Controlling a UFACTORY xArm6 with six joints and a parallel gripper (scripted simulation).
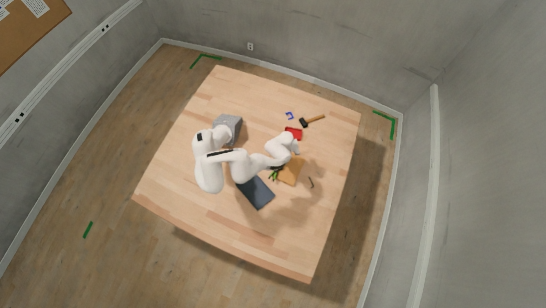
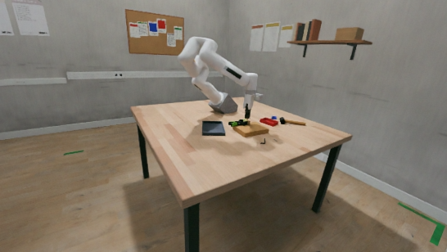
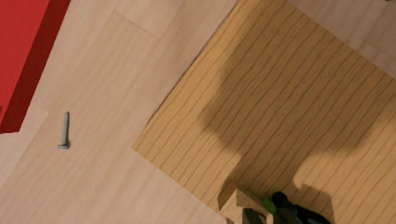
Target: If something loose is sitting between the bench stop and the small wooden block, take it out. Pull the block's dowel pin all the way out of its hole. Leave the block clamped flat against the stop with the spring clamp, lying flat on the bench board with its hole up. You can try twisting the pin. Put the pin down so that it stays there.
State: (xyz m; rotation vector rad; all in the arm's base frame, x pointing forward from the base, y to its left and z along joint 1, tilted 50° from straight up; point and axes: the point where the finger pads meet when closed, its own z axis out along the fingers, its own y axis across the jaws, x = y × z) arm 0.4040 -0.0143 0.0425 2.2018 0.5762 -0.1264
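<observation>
The dowel pin is 20 mm below my hand. Round my hand: thin wooden stick (90 mm behind, 40 mm to the left, 90 mm below); then red tray (20 mm ahead, 230 mm to the left, 90 mm below); then wooden block (50 mm below).
</observation>
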